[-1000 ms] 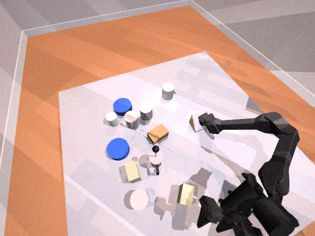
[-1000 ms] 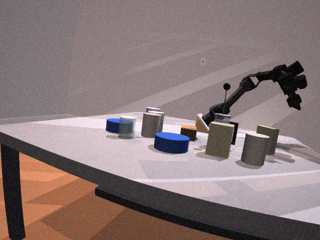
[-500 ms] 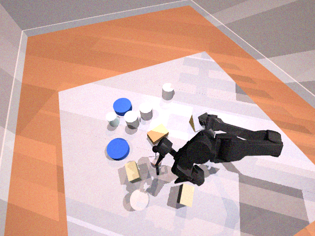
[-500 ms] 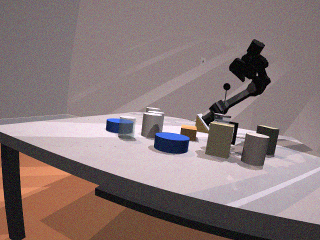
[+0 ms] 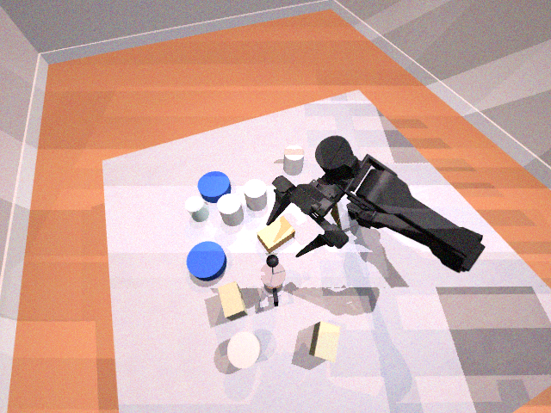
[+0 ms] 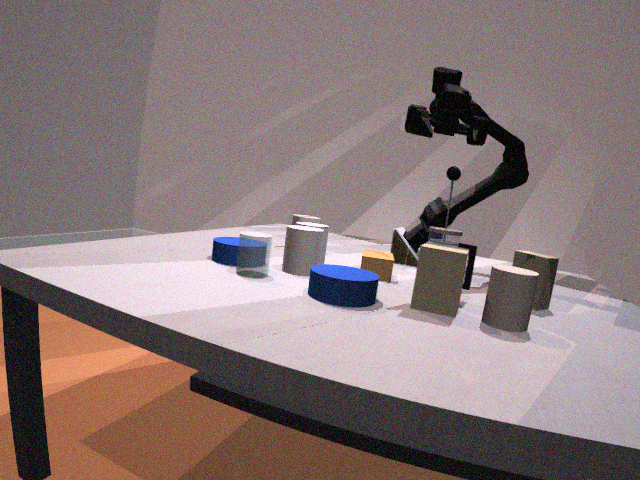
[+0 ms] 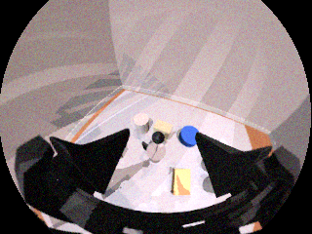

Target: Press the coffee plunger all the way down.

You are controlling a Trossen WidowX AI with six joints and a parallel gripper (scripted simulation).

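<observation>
Now: the coffee press 3 cm ahead of my gripper tip, 2 cm to the left of it and 20 cm below it.
</observation>
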